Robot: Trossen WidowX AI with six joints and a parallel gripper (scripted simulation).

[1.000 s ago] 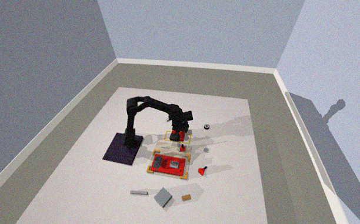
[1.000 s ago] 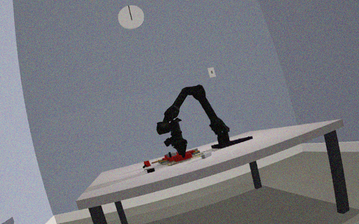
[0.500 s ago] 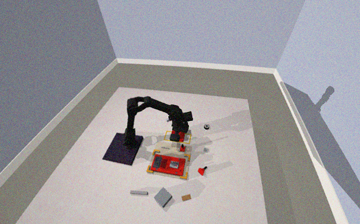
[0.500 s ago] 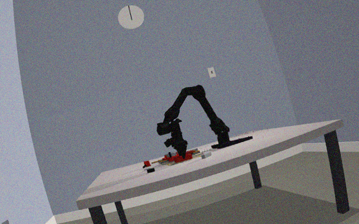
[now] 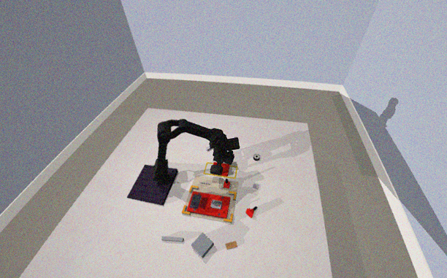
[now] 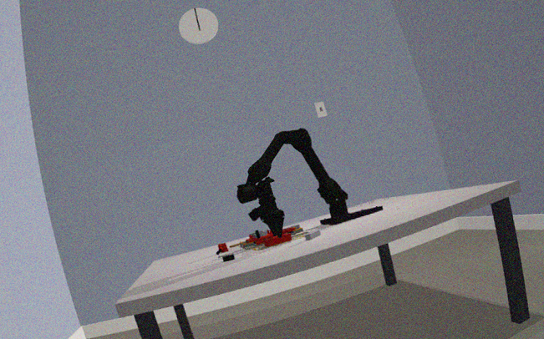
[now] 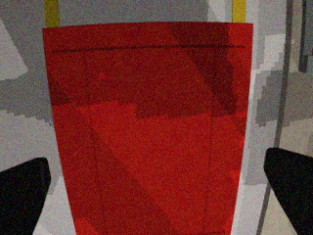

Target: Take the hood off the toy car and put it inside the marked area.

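The hood is 10 mm below my gripper tip. The rest, counted from my gripper tip: wheel: 210 mm ahead, 110 mm to the left, 10 mm below; then grey block: 410 mm to the right, 20 mm behind; then brown tile: 390 mm to the right, 100 mm ahead, 20 mm below.
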